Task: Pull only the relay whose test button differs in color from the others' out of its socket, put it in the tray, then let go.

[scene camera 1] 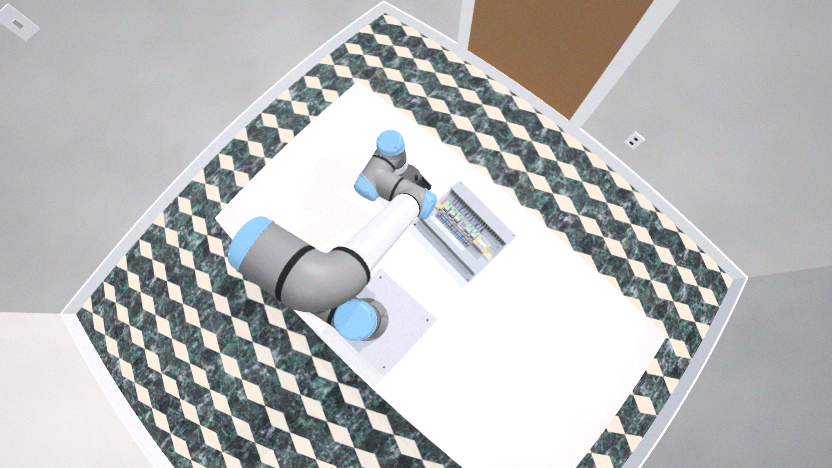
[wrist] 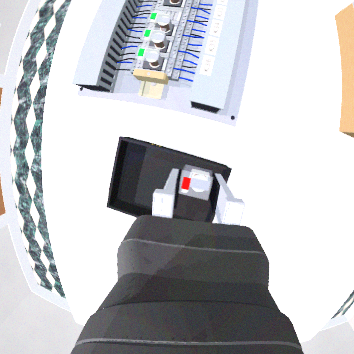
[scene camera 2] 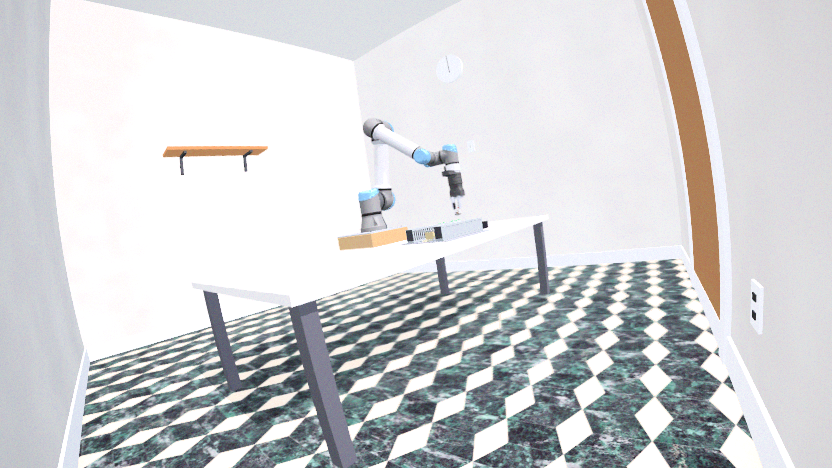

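Where they show: gripper, fingertip midpoint: (wrist: 194,182) (scene camera 2: 457,209); arm's base, origin of the base link: (scene camera 2: 374,230).
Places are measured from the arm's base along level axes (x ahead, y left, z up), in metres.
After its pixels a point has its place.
Observation:
My gripper (wrist: 194,182) @[x 0.446, y 0.157, z 0.045 m] (scene camera 2: 457,210) @[x 0.446, y 0.157, z 0.045 m] is shut on the relay with the red test button (wrist: 195,183) @[x 0.446, y 0.156, z 0.053 m], which has a clear-topped body. In the wrist view the relay is held upright between the fingers, over the right part of the black tray (wrist: 118,175) @[x 0.563, y 0.183, z -0.062 m]. It appears to be above the tray floor; the exact height is hard to tell. The tray is hidden by the arm in scene camera 1. The relays with green test buttons (wrist: 158,40) (scene camera 1: 459,220) sit in their sockets on the panel.
The panel (wrist: 172,102) @[x 0.483, y 0.069, z -0.072 m] (scene camera 2: 462,230) with grey wire ducts (wrist: 215,75) (scene camera 1: 485,212) stands next to the tray, with blue and black wires beside the sockets. A wooden-sided robot base block (wrist: 346,75) @[x 0.164, y -0.035, z -0.058 m] (scene camera 2: 372,239) @[x 0.148, y -0.195, z -0.036 m] is to the right in the wrist view.

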